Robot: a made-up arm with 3 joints.
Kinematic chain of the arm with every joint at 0, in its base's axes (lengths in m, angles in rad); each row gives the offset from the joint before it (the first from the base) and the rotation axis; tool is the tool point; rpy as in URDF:
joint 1: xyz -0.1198 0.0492 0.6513 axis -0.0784 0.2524 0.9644
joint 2: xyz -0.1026 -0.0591 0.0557 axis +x
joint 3: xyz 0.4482 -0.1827 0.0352 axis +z
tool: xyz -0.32 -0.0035 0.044 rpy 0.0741 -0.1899 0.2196
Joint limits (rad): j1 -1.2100..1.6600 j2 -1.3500..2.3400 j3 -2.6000..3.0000
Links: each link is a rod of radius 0.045 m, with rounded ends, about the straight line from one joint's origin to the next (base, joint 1, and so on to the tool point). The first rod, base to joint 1, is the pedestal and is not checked.
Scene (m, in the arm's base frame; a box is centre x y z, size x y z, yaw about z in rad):
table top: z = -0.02
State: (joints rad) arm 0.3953 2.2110 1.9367
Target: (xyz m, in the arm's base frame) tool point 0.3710 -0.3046 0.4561
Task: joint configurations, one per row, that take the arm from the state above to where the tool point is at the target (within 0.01 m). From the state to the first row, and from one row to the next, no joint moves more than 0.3 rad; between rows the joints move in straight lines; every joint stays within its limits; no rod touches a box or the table.
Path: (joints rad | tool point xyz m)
1: 0.1001 2.2317 1.9633 | 0.3234 0.2616 0.2687
2: -0.1951 2.2523 1.9898 | 0.4016 0.1379 0.3161
3: -0.4903 2.2730 2.0164 | 0.4383 -0.0064 0.3656
4: -0.7854 2.2936 2.0430 | 0.4284 -0.1585 0.4135
5: -1.0806 2.3143 2.0696 | 0.3710 -0.3046 0.4561

